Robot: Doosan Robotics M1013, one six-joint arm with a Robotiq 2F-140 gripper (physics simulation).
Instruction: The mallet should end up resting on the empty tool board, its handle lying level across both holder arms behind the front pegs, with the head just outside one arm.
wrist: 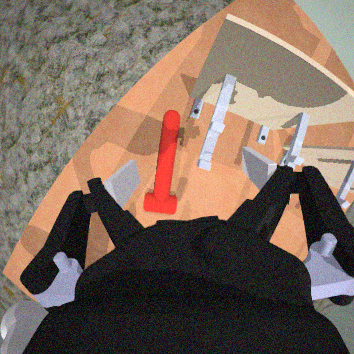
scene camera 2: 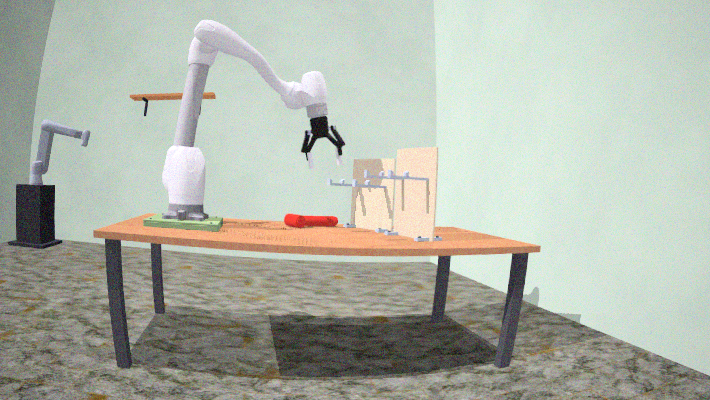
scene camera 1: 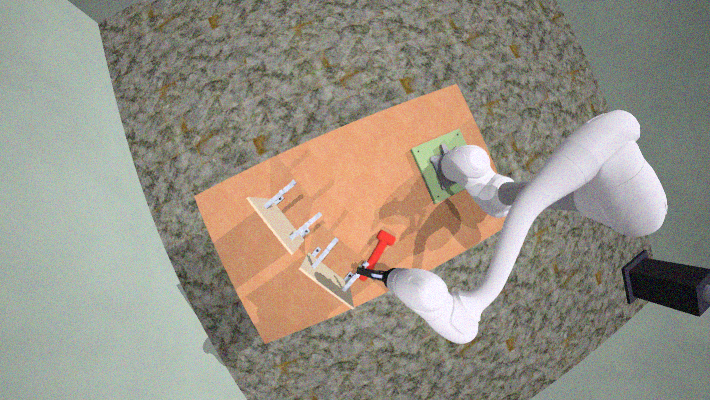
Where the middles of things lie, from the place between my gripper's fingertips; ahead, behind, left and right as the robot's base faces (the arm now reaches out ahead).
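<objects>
That red mallet [wrist: 159, 200] is 4 cm behind my hand, and it is also 23 cm below my hand.
</objects>
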